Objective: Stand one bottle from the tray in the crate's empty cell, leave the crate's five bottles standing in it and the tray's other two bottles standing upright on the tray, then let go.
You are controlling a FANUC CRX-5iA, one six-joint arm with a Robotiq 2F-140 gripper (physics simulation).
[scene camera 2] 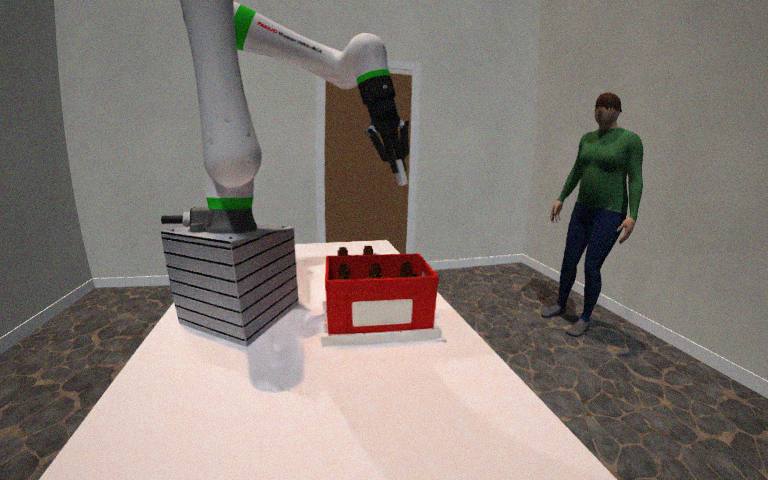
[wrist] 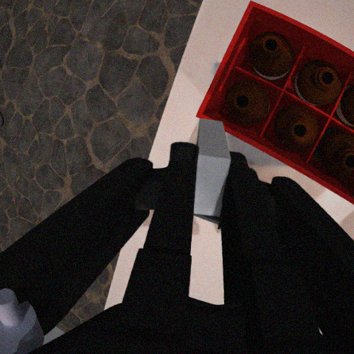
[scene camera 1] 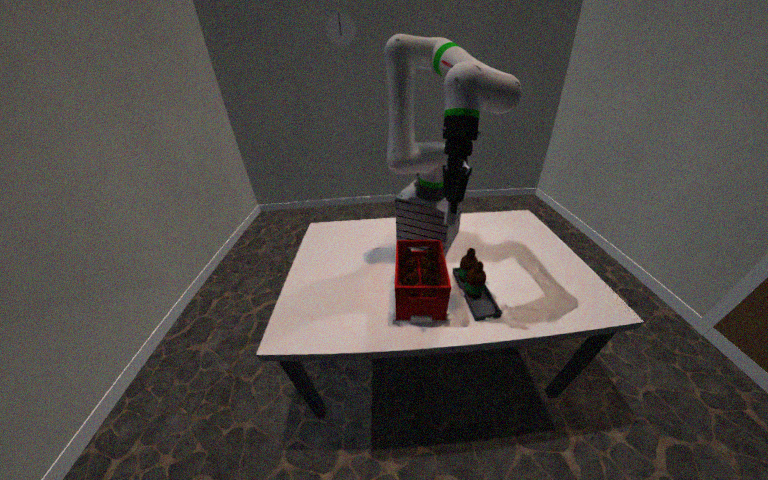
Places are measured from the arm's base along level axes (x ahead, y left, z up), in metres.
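Where they show: gripper, fingertip midpoint: (scene camera 2: 403,184) (scene camera 1: 449,224); arm's base at its link origin: (scene camera 2: 230,229) (scene camera 1: 430,194).
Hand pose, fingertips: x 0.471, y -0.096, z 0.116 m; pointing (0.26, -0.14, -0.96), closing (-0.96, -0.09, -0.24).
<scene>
Each offset is from my fingertips to the centre of the thing. "spot": to the spot under its first point. Level surfaces: height alone.
The red crate @(dx -0.090, dy -0.057, dz -0.293 m) (scene camera 1: 421,304) (scene camera 2: 339,311) (wrist: 231,56) stands on the table. In the wrist view a bottle shows in each of its six cells, among them a corner bottle (wrist: 245,111) and the middle one (wrist: 296,120) of the row nearer the gripper; two at the right are cut by the frame edge. Two brown bottles with green labels, a rear one @(dx -0.129, dy +0.170, dz -0.298 m) (scene camera 1: 468,262) and a front one @(dx -0.044, dy +0.162, dz -0.298 m) (scene camera 1: 476,277), stand upright on the dark tray @(spot: dx +0.042, dy +0.166, dz -0.376 m) (scene camera 1: 483,307) beside the crate. My gripper (scene camera 1: 452,209) (scene camera 2: 400,174) (wrist: 207,140) is shut, empty, and hangs tilted above crate height, apart from the crate and bottles.
The robot's striped pedestal (scene camera 1: 420,219) (scene camera 2: 266,283) stands behind the crate. The white table @(dz -0.381 m) (scene camera 1: 334,316) (scene camera 2: 339,407) (wrist: 172,107) carries crate and tray. A person (scene camera 2: 608,164) in a green top stands on the floor beyond the table. A brown door (scene camera 2: 351,169) is in the wall.
</scene>
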